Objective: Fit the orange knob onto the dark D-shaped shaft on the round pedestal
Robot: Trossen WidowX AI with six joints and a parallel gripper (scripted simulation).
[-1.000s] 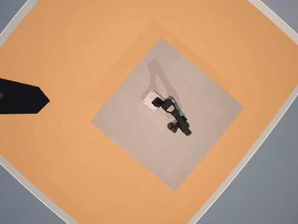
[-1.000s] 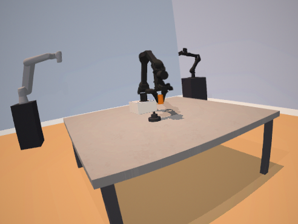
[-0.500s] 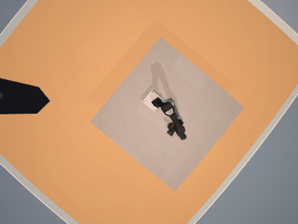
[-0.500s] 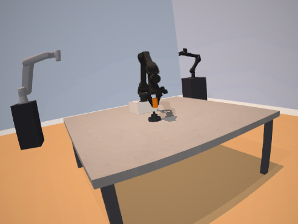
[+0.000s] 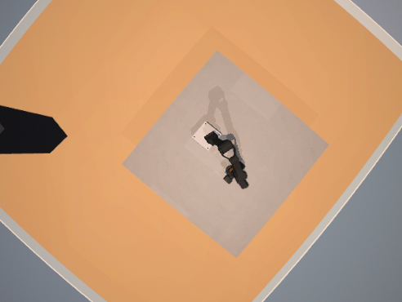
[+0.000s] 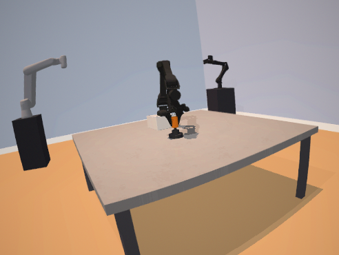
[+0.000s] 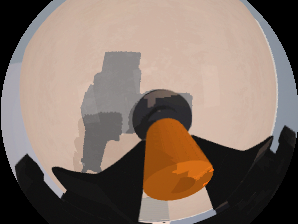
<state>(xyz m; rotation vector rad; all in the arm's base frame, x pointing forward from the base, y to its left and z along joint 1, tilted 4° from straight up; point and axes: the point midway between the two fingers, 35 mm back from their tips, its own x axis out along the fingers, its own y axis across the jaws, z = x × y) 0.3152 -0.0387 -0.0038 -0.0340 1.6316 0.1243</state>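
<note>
Right now the orange knob is 2 cm above my gripper tip. Round my gripper tip: round pedestal 4 cm below.
</note>
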